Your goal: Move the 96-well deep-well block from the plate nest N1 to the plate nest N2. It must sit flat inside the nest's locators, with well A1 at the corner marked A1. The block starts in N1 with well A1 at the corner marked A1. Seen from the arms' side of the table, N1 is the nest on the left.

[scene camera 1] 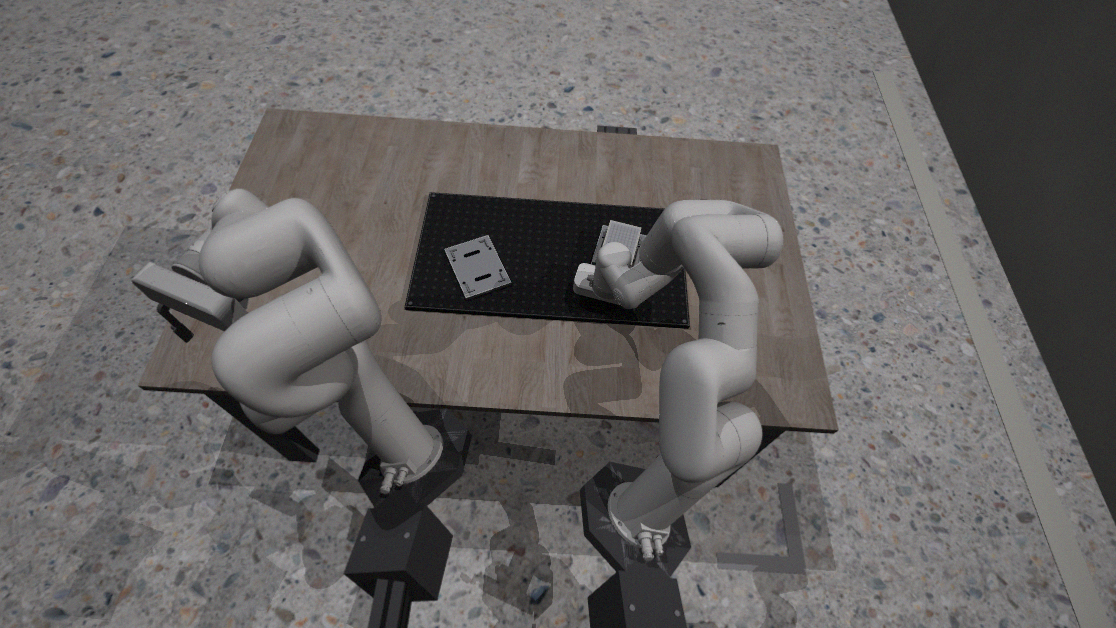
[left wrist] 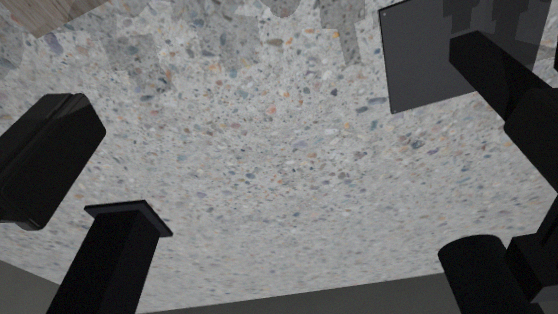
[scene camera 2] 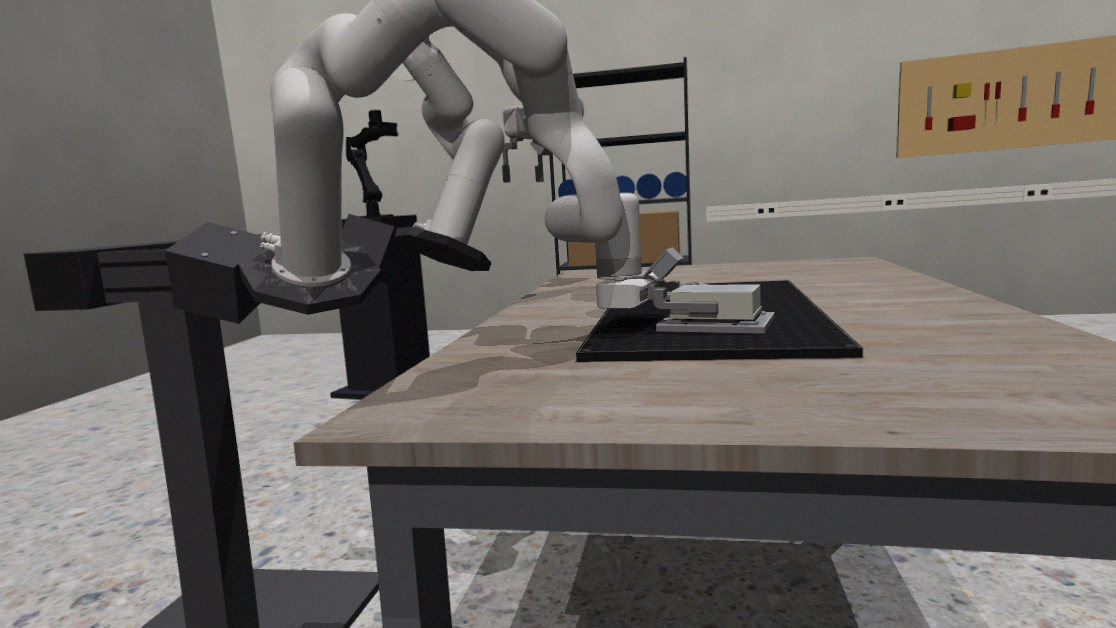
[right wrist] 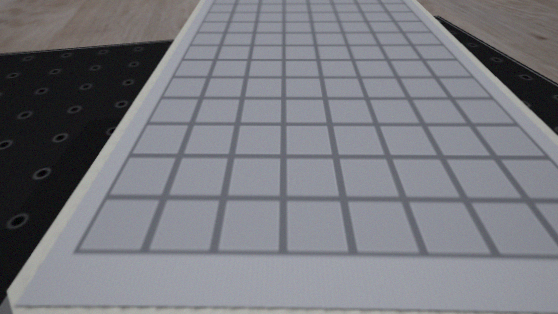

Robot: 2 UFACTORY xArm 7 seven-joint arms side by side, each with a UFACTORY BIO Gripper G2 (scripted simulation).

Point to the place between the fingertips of the right gripper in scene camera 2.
723, 303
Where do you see a pale deep-well block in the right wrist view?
At 267, 156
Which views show the pale deep-well block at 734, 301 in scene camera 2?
Scene camera 1, scene camera 2 and the right wrist view only.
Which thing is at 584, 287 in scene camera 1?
The right gripper.
